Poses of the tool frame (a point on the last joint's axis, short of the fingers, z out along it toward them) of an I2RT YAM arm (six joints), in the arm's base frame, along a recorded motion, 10 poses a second.
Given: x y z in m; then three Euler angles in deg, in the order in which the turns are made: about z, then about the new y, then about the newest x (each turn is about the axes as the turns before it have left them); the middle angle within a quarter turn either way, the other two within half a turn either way.
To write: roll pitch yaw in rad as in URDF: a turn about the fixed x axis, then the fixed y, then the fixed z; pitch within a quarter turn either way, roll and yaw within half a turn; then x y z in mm. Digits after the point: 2 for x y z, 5 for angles.
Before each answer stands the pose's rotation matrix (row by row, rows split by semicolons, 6 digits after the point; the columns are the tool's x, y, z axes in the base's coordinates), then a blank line. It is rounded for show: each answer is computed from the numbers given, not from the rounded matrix.
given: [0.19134, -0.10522, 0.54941, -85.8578, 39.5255, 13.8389]
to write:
0.055716 0.979431 -0.193932; -0.769327 -0.081694 -0.633611; -0.636422 0.184499 0.748951

[0.24153, 0.68985, -1.49850, 191.34, -105.22, 549.41]
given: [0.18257, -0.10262, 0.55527, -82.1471, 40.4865, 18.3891]
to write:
0.103915 0.968022 -0.228330; -0.753427 -0.073250 -0.653439; -0.649269 0.239932 0.721722

[0.32095, 0.70662, -1.43374, 182.57, -102.62, 555.27]
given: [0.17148, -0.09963, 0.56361, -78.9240, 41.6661, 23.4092]
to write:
0.143513 0.951337 -0.272694; -0.733117 -0.082899 -0.675031; -0.664788 0.296792 0.685544

[0.40857, 0.72721, -1.37748, 171.48, -99.63, 563.61]
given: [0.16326, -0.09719, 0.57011, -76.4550, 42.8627, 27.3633]
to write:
0.171672 0.936636 -0.305354; -0.712599 -0.095962 -0.694978; -0.680244 0.336903 0.650972

[0.47758, 0.74810, -1.33439, 163.26, -97.19, 570.11]
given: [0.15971, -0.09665, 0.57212, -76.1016, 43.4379, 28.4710]
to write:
0.174415 0.932054 -0.317577; -0.704862 -0.107026 -0.701224; -0.687568 0.346151 0.638302

[0.49691, 0.75813, -1.32822, 159.71, -96.65, 572.12]
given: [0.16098, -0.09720, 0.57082, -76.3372, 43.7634, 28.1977]
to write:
0.170589 0.933583 -0.315154; -0.701766 -0.109407 -0.703957; -0.691682 0.341252 0.636493

[0.49214, 0.76382, -1.33234, 160.98, -97.20, 570.82]
